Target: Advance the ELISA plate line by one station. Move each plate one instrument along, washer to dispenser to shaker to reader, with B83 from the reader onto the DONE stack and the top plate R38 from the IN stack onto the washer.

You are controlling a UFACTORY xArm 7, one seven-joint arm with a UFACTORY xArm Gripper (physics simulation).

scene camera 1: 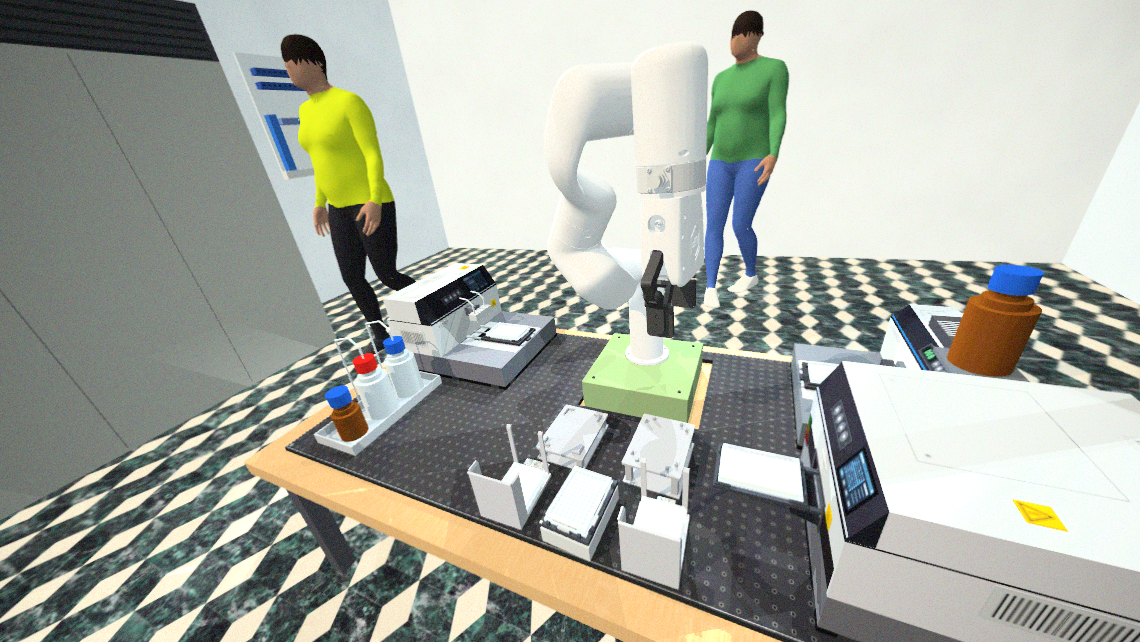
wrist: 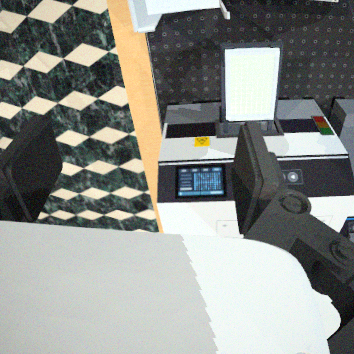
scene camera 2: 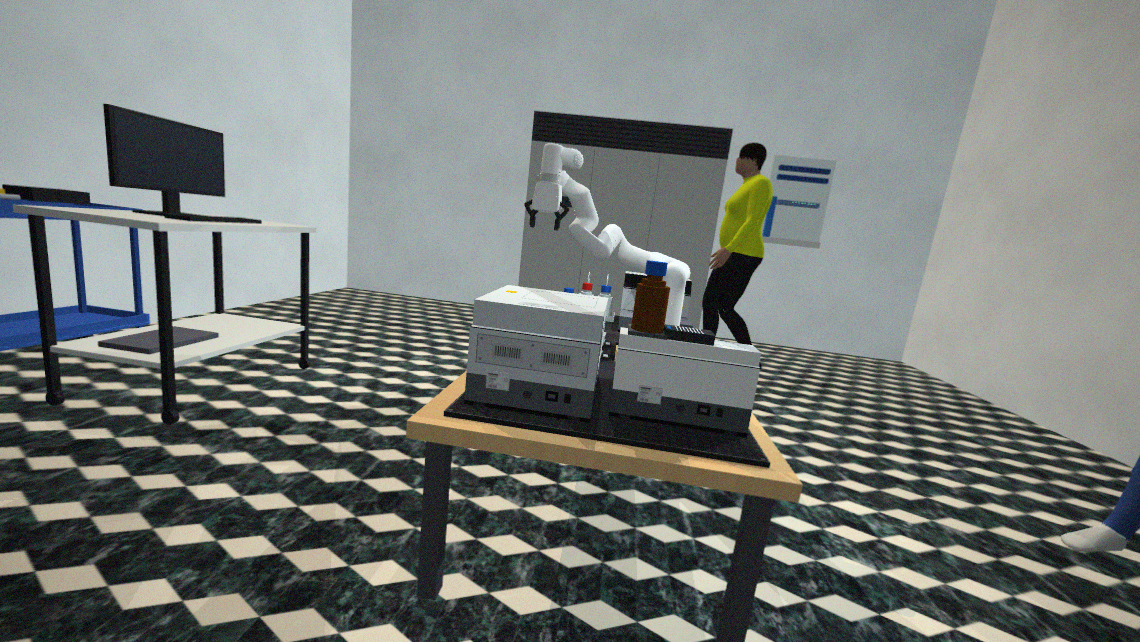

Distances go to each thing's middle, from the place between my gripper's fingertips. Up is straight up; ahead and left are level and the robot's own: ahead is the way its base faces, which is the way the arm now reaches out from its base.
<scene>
Now: hand 11 cm past the white plate [scene camera 1: 776, 475], 13 cm to the right of it and 33 cm above it. The rest, counted from my hand: brown bottle [scene camera 1: 995, 327] 39 cm behind, 48 cm to the left, 14 cm below.
</scene>
